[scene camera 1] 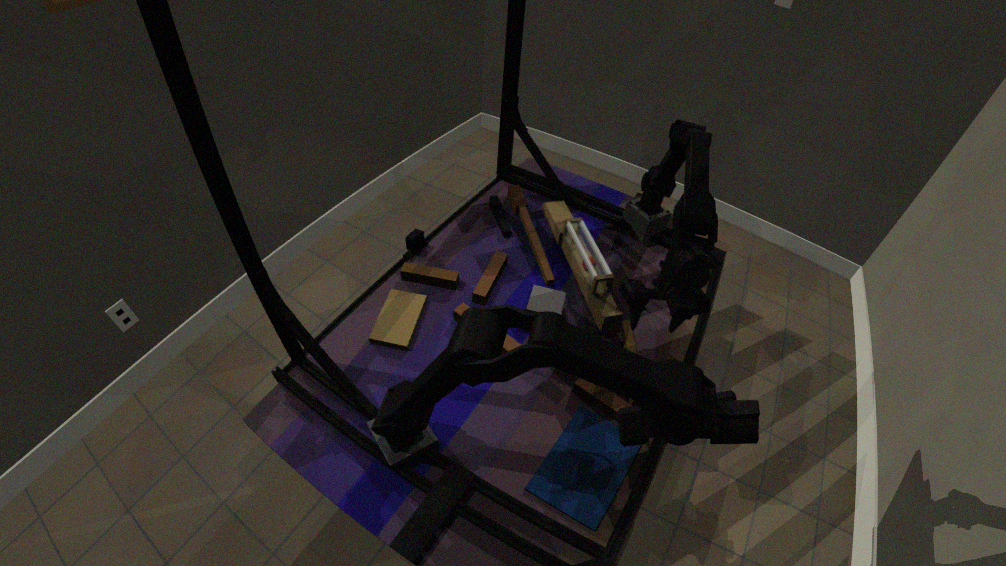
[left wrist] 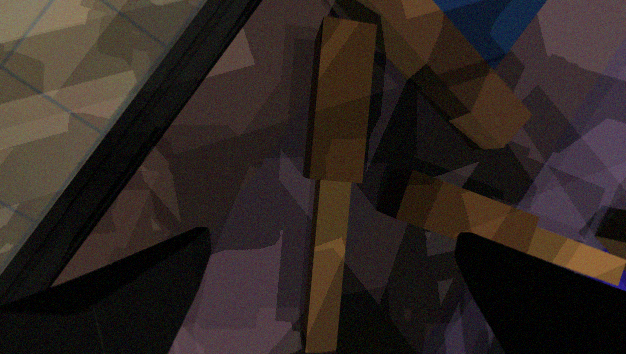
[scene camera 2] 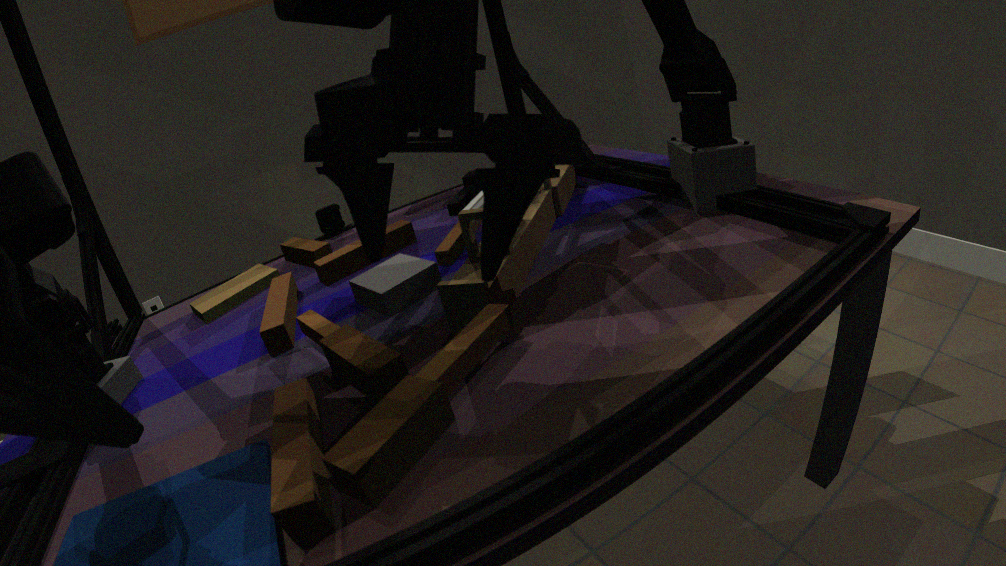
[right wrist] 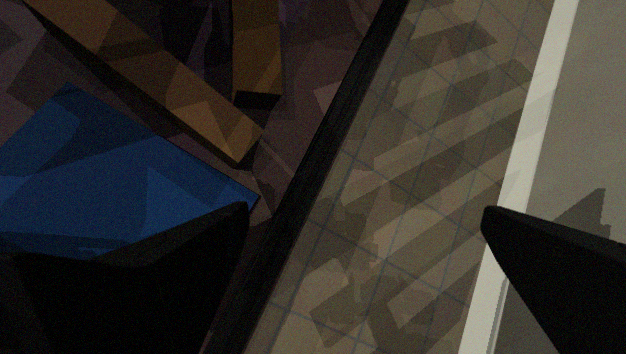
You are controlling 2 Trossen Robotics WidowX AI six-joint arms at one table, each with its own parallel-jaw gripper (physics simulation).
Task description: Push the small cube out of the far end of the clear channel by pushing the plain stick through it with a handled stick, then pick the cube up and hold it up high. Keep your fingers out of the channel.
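Observation:
The clear channel [scene camera 1: 595, 247] lies on a long wooden base [scene camera 1: 559, 212] [scene camera 2: 538, 225]. A small red shape [scene camera 1: 589, 263] shows inside it, too dim to identify surely. I cannot pick out the plain stick. A handled stick, with thick handle [left wrist: 342, 100] [scene camera 2: 393, 429] and thin shaft [left wrist: 330, 225] [scene camera 2: 467, 341], lies on the table beyond the base's near end. My left gripper [scene camera 1: 654, 316] [scene camera 2: 433, 267] [left wrist: 333, 241] is open and empty above the shaft, which passes between its fingers in the left wrist view. My right gripper [scene camera 1: 685, 422] [right wrist: 362, 214] is open and empty above the table's edge by the blue mat [scene camera 1: 583, 464] [right wrist: 100, 175].
A shorter handled piece [left wrist: 470, 205] [scene camera 2: 358, 351] and a brown block [scene camera 2: 291, 457] [right wrist: 200, 100] lie near the handled stick. A grey block [scene camera 1: 546, 299] [scene camera 2: 393, 281], a tan slab [scene camera 1: 398, 318] [scene camera 2: 234, 290], a long brown stick [scene camera 1: 536, 239] and several orange blocks lie farther off.

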